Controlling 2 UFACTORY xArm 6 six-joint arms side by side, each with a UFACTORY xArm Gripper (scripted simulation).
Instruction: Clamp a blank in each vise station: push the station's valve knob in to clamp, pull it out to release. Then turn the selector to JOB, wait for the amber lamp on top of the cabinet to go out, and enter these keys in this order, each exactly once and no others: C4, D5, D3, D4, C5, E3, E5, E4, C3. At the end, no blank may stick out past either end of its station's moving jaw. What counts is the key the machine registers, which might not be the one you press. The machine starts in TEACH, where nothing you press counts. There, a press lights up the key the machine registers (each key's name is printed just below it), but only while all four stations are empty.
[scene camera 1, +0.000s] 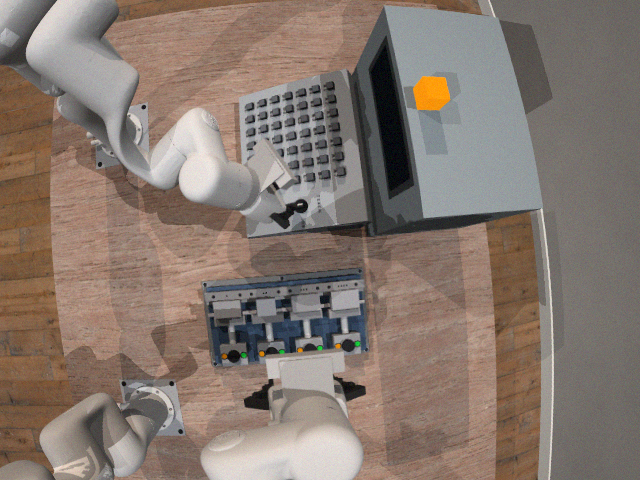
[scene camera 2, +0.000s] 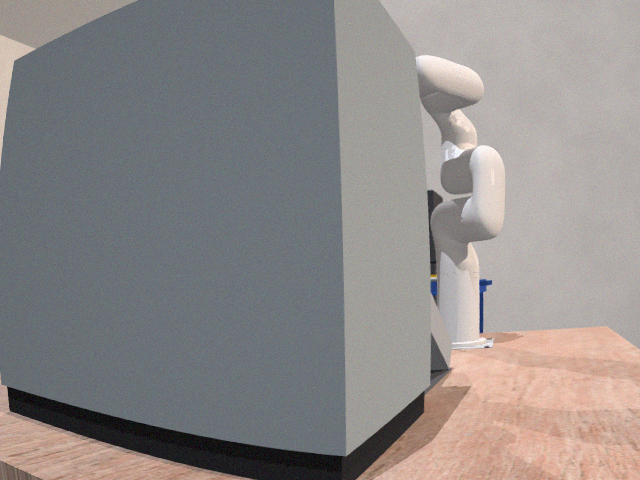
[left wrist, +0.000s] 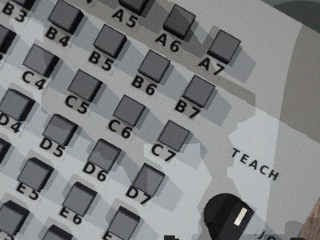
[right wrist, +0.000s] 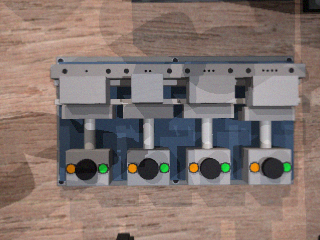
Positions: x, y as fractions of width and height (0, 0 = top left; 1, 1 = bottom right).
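Observation:
There is a grey blank (right wrist: 0.81, 0.38) that I can see, and a grey blank (right wrist: 0.23, 0.38) as well. I also see a grey blank (right wrist: 0.45, 0.37), and with it a grey blank (right wrist: 0.62, 0.37). As for my own grippers, my left gripper (scene camera 1: 0.44, 0.42) is visible, and so is my right gripper (scene camera 1: 0.47, 0.80).

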